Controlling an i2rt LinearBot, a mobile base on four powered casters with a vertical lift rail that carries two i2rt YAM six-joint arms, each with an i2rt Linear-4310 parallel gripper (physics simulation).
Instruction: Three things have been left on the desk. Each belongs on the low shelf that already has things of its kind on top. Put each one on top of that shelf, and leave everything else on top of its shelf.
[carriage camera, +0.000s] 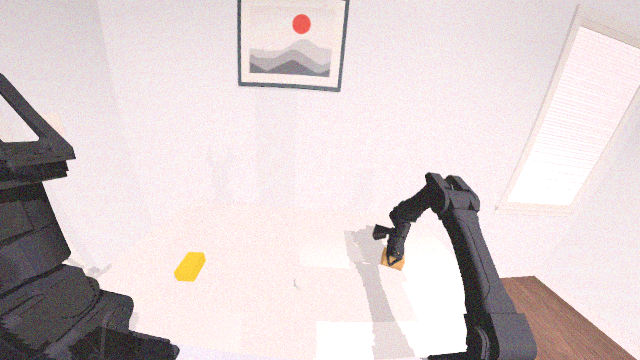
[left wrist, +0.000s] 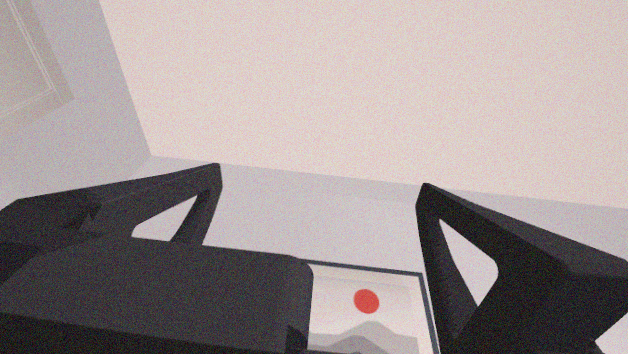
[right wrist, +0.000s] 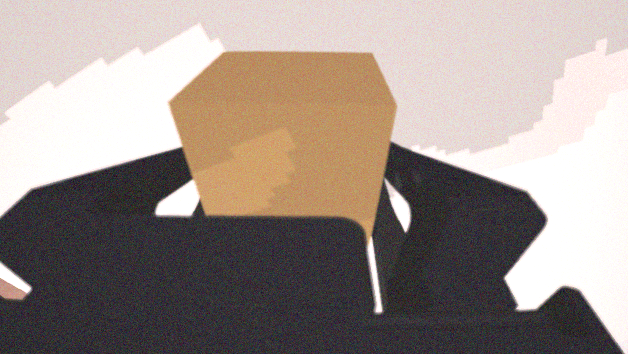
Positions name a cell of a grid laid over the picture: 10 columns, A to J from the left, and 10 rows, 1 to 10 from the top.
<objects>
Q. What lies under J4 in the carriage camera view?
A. A window with blinds.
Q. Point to my left gripper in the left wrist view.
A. At F6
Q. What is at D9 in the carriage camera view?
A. A white desk.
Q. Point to my right gripper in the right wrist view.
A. E5
</objects>
